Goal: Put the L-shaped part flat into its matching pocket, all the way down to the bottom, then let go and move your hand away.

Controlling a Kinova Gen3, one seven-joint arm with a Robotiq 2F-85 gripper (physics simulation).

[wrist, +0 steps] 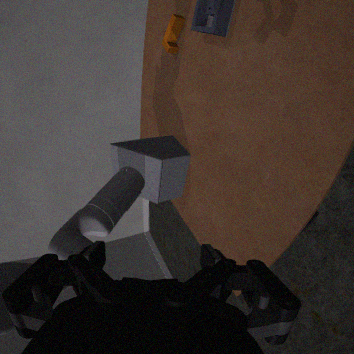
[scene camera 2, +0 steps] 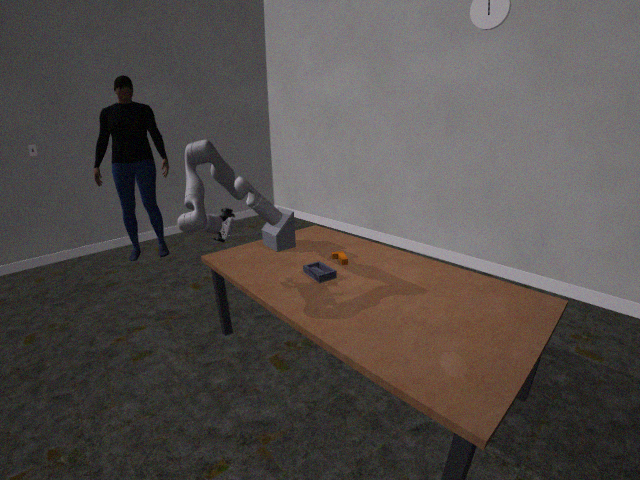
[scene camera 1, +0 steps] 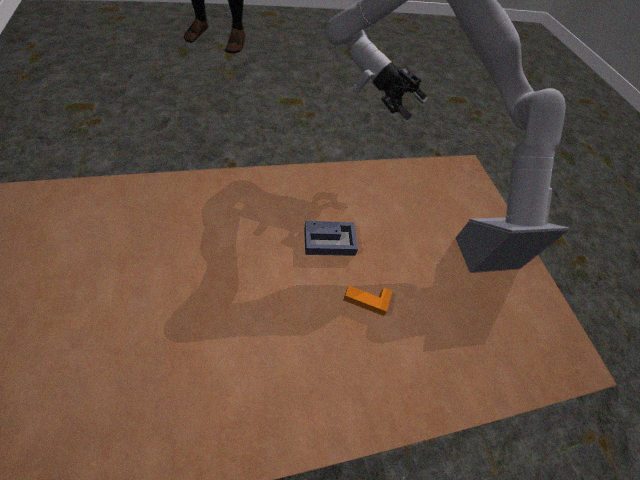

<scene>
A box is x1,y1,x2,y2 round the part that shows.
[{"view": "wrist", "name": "my gripper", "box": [2,240,300,353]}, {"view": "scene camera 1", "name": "my gripper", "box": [373,62,427,119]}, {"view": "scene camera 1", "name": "orange L-shaped part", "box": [343,286,391,315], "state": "on the table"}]
</scene>
